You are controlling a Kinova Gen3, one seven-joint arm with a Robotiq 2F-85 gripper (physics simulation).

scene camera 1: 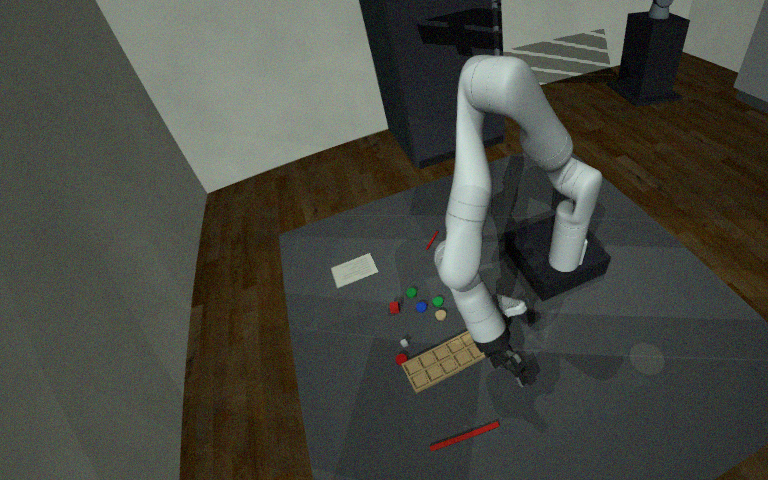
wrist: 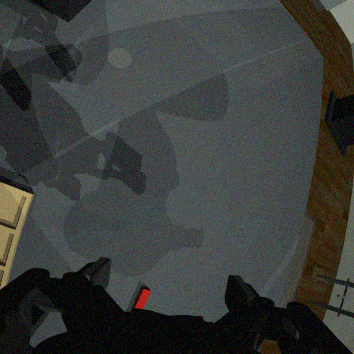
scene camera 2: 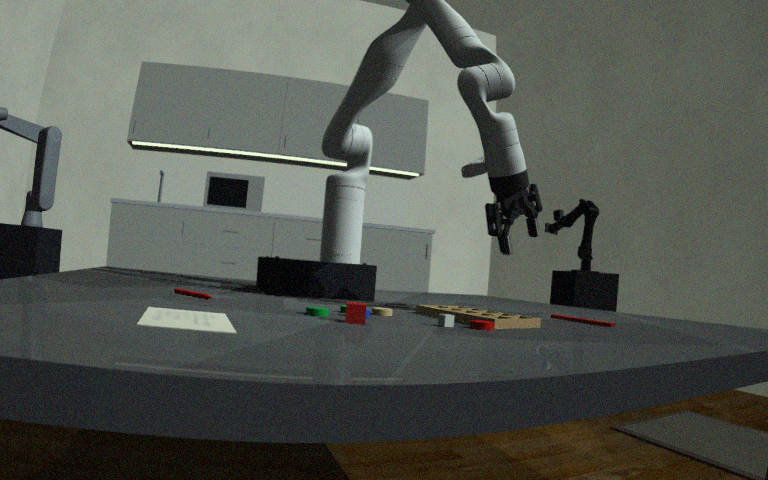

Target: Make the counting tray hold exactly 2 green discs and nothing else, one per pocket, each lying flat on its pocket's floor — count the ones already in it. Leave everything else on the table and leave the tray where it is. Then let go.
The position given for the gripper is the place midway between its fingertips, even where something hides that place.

The gripper (scene camera 2: 521,244) is open, holding nothing. Also in view: a tan counting tray (scene camera 1: 455,355). A white card (scene camera 2: 155,317) rests on the table.
The tan counting tray is seen too in scene camera 2 (scene camera 2: 462,314). The white card is seen too in scene camera 1 (scene camera 1: 363,266). The gripper is seen too in scene camera 1 (scene camera 1: 510,374) and in the wrist view (wrist: 167,280). The wrist view does not show the white card: it is out of frame.
